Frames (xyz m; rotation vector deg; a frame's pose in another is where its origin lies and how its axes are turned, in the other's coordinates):
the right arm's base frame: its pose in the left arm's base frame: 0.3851 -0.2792 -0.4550 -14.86 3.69 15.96
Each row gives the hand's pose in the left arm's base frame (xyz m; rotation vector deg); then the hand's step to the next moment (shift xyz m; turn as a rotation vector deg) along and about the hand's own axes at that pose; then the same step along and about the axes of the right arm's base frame.
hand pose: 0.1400 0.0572 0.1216 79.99 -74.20 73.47
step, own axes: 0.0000 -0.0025 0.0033 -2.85 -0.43 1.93
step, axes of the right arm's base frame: 0.0021 -0.0034 -0.0010 0.74 -0.78 -3.30
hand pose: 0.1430 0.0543 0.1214 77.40 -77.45 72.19
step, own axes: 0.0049 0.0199 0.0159 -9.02 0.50 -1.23
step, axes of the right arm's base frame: -0.0227 -0.0116 -0.0048 1.67 4.55 -7.72
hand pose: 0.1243 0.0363 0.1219 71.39 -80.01 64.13
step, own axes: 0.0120 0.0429 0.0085 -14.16 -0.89 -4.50
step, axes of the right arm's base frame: -0.0449 0.0036 0.0050 4.96 8.75 -10.97
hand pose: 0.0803 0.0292 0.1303 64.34 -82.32 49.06
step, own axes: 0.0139 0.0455 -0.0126 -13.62 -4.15 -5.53
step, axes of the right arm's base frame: -0.0336 0.0275 0.0232 8.17 7.58 -10.44
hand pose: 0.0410 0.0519 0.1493 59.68 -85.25 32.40
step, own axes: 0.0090 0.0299 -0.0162 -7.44 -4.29 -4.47
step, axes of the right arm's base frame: -0.0107 0.0236 0.0238 6.91 3.68 -5.70
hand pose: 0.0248 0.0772 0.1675 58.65 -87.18 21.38
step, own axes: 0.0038 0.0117 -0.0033 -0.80 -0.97 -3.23
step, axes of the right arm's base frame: -0.0051 0.0069 0.0095 3.20 1.28 0.39
